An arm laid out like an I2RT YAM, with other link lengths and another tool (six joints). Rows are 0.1 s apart.
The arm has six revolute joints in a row. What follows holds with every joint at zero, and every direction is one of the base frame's.
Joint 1 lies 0.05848 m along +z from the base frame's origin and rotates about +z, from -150 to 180 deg.
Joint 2 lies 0.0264 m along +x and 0.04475 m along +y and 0.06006 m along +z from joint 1 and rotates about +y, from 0 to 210 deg.
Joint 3 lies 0.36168 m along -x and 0.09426 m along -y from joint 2 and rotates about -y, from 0 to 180 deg.
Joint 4 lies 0.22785 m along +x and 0.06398 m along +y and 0.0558 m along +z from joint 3 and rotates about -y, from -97 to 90 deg.
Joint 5 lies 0.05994 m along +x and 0.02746 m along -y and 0.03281 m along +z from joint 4 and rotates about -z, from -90 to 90 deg.
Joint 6 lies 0.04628 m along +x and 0.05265 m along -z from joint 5 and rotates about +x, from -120 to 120 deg.
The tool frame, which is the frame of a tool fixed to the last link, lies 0.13 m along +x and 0.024 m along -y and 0.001 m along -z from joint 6; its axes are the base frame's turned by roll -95.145, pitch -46.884 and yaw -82.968 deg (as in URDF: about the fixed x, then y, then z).
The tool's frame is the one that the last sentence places.
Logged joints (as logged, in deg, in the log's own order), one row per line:
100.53, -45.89, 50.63, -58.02, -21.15, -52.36
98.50, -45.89, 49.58, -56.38, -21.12, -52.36
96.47, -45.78, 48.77, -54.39, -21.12, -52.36
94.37, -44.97, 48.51, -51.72, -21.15, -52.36
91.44, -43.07, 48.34, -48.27, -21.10, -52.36
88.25, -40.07, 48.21, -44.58, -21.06, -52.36
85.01, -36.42, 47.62, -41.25, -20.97, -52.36
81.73, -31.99, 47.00, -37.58, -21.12, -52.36
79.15, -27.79, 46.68, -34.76, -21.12, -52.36
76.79, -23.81, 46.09, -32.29, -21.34, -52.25
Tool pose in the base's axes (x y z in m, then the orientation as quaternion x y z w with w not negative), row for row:
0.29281, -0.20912, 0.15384, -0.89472, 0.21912, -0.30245, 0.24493
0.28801, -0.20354, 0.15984, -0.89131, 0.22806, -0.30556, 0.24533
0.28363, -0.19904, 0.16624, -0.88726, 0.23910, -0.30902, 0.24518
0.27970, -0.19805, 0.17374, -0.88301, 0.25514, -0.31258, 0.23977
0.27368, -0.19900, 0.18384, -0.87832, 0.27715, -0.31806, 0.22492
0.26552, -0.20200, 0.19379, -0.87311, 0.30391, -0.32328, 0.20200
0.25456, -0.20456, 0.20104, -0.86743, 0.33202, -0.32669, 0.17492
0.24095, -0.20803, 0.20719, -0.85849, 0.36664, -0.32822, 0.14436
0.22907, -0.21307, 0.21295, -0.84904, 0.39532, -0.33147, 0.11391
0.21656, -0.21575, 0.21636, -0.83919, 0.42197, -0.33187, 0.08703
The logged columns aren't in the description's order. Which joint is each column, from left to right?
Columns, left to right: joint 2, joint 5, joint 3, joint 6, joint 4, joint 1.
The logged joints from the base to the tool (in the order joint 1, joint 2, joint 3, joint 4, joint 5, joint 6), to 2 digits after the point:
-52.36, 100.53, 50.63, -21.15, -45.89, -58.02
-52.36, 98.50, 49.58, -21.12, -45.89, -56.38
-52.36, 96.47, 48.77, -21.12, -45.78, -54.39
-52.36, 94.37, 48.51, -21.15, -44.97, -51.72
-52.36, 91.44, 48.34, -21.10, -43.07, -48.27
-52.36, 88.25, 48.21, -21.06, -40.07, -44.58
-52.36, 85.01, 47.62, -20.97, -36.42, -41.25
-52.36, 81.73, 47.00, -21.12, -31.99, -37.58
-52.36, 79.15, 46.68, -21.12, -27.79, -34.76
-52.25, 76.79, 46.09, -21.34, -23.81, -32.29

